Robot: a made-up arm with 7 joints.
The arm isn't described. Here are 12 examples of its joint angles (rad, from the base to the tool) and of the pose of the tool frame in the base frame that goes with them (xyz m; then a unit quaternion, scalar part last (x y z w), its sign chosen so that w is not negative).
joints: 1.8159 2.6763 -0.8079 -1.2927 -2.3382 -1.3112 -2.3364
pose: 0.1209 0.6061 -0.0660 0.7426 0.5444 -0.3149 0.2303
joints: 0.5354 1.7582 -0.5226 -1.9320 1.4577 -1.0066 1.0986
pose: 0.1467 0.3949 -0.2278 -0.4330 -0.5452 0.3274 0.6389
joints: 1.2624 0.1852 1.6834 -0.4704 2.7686 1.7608 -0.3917
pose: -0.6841 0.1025 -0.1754 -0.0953 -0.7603 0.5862 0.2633
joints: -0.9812 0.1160 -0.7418 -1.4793 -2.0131 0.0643 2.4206
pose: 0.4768 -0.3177 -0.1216 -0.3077 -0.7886 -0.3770 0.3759
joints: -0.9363 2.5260 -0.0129 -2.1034 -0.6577 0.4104 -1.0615
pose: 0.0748 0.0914 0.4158 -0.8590 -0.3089 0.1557 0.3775
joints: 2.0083 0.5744 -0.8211 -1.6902 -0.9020 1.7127 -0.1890
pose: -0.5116 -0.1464 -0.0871 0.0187 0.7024 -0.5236 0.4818
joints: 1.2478 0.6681 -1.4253 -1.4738 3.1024 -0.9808 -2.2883
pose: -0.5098 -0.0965 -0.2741 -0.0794 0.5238 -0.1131 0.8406
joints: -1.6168 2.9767 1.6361 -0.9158 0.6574 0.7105 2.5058
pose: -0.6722 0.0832 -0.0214 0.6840 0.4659 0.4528 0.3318
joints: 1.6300 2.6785 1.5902 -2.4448 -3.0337 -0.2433 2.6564
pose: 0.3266 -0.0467 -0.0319 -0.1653 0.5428 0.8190 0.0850
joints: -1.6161 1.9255 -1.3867 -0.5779 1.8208 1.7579 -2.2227
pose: 0.1756 0.6291 0.2734 0.1155 -0.1137 -0.6125 0.7737
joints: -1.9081 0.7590 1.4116 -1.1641 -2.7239 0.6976 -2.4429
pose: 0.3496 0.4195 0.3399 0.3297 0.6204 -0.3548 0.6169
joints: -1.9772 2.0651 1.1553 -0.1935 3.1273 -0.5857 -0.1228
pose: -0.1625 0.6703 0.2013 0.7960 -0.0211 -0.1452 0.5872
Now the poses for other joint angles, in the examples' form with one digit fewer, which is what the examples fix.
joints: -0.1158 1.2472 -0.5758 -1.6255 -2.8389 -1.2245 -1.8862
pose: 0.348 0.325 -0.284 0.309 -0.256 0.278 0.873
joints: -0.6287 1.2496 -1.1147 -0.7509 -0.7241 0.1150 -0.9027
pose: 0.417 0.499 -0.245 0.503 0.227 -0.831 0.077
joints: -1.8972 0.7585 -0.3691 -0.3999 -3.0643 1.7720 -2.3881
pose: 0.590 0.110 0.391 0.224 0.815 0.455 0.280
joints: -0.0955 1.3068 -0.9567 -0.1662 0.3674 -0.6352 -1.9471
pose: 0.077 0.676 -0.229 0.391 0.272 -0.875 0.090
